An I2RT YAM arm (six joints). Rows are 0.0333 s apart.
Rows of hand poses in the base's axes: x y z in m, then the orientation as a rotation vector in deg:
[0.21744 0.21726 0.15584 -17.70 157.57 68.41]
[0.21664 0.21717 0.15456 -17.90 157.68 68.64]
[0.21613 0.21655 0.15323 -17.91 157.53 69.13]
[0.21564 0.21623 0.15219 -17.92 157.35 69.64]
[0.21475 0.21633 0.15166 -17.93 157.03 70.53]
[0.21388 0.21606 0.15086 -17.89 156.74 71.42]
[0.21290 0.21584 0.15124 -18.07 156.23 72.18]
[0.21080 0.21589 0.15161 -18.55 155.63 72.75]
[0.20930 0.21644 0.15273 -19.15 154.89 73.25]
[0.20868 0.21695 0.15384 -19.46 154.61 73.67]
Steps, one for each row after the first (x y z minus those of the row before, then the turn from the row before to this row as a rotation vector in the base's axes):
[-0.00080 -0.00009 -0.00128 0.08 0.15 0.20]
[-0.00051 -0.00062 -0.00133 0.33 0.08 0.06]
[-0.00049 -0.00032 -0.00104 0.35 0.06 0.06]
[-0.00089 0.00010 -0.00053 0.61 0.11 0.09]
[-0.00087 -0.00027 -0.00080 0.60 0.15 0.07]
[-0.00098 -0.00022 0.00038 0.60 -0.13 0.12]
[-0.00210 0.00005 0.00037 0.51 -0.33 0.25]
[-0.00150 0.00055 0.00112 0.52 -0.50 0.27]
[-0.00062 0.00051 0.00111 0.32 -0.10 0.21]

